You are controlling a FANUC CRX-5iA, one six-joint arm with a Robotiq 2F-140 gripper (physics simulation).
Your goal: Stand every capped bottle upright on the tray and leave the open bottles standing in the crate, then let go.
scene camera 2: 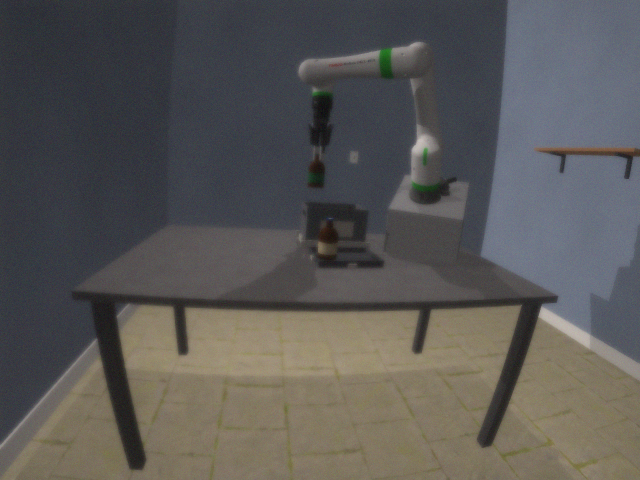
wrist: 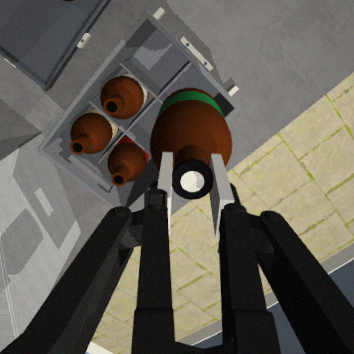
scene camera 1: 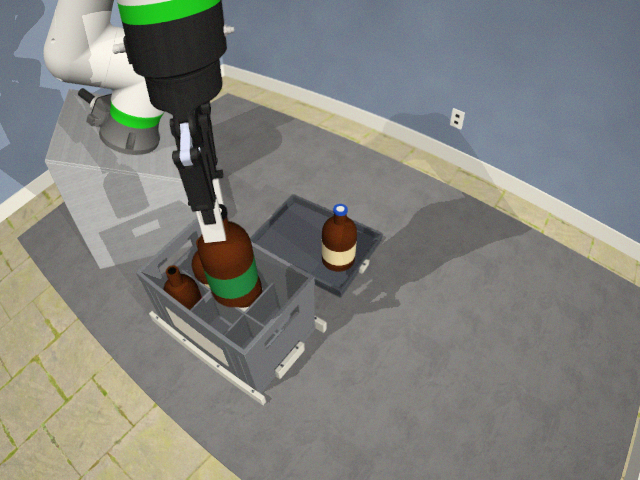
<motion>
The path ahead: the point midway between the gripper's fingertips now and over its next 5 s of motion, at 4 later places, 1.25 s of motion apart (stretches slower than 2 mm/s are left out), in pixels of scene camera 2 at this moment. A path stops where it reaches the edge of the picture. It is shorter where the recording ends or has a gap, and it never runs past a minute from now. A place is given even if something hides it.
My gripper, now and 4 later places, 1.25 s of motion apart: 318, 160; 333, 161; 347, 162; 363, 163; 368, 189
</motion>
